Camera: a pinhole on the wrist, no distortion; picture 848 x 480 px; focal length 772.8 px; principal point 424.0 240.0 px. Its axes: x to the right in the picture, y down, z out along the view. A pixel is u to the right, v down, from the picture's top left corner.
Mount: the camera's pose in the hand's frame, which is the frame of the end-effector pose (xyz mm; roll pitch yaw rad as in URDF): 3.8 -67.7 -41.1 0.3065 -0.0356 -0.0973
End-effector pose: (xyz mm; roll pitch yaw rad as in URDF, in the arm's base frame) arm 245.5 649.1 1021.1 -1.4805 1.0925 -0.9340
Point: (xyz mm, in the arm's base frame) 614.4 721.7 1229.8
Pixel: 269 202
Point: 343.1 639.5 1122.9
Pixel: 91 257
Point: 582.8 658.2 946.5
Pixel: 830 410
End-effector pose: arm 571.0 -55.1 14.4 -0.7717 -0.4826 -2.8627
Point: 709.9 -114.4 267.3
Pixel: 490 335
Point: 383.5 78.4 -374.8
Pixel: behind the camera
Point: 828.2 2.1 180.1
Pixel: 32 121
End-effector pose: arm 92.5 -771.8 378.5 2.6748 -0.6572 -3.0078
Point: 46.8 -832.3 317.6
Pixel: 476 335
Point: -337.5 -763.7 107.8
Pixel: 730 367
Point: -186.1 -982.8 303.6
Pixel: outside the picture
